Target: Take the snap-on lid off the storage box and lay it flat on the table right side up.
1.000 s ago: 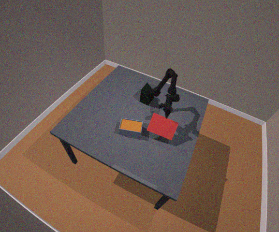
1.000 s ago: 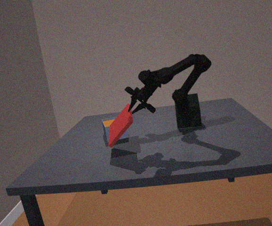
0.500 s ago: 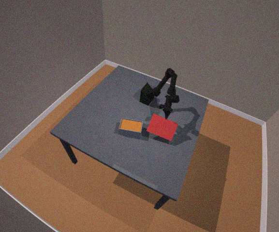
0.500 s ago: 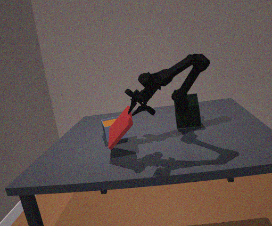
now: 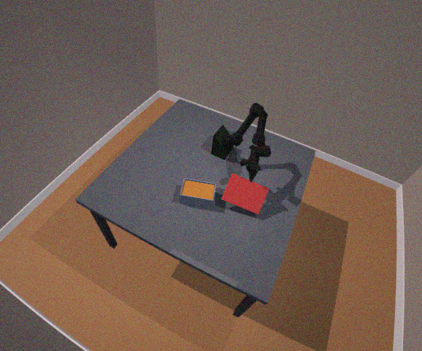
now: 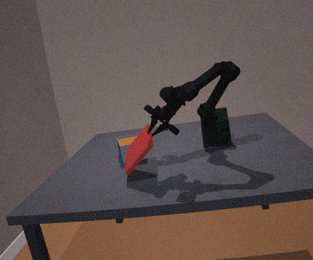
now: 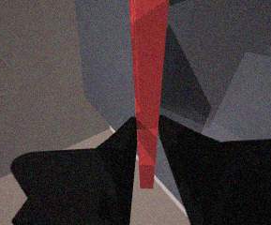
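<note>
Now: gripper tip 60 mm short of the red lid, 10 mm to the right of it and 50 mm above it. The rest, counted from my gripper tip: storage box (190 mm ahead, 250 mm to the right, 130 mm below).
</note>
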